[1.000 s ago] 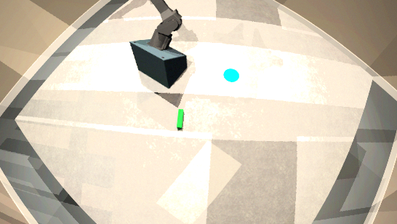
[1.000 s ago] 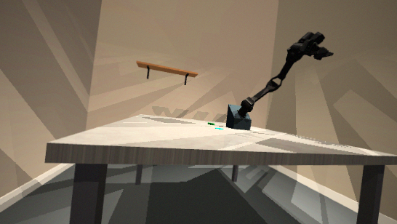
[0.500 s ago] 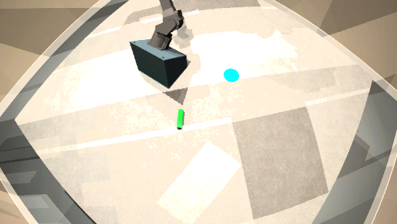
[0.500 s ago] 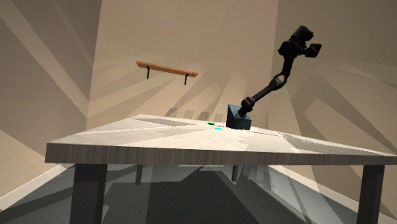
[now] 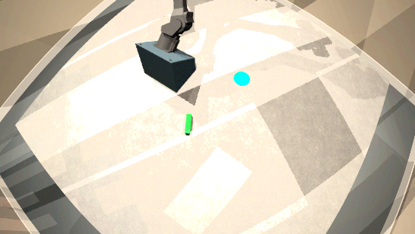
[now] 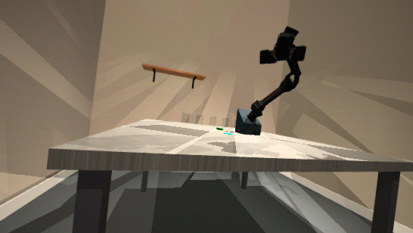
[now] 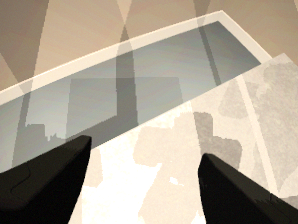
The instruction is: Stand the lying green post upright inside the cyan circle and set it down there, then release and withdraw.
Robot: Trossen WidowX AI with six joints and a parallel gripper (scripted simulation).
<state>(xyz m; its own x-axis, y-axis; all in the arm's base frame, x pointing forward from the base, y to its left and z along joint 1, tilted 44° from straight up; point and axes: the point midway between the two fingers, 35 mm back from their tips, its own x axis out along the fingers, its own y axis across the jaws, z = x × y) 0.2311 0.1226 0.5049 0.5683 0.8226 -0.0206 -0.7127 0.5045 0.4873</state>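
Now: gripper tip 62 cm to the left of the green post, 36 cm above it and 9 cm past it. Round my gripper tip: cyan circle 37 cm to the right, 36 cm below, 1 cm behind.
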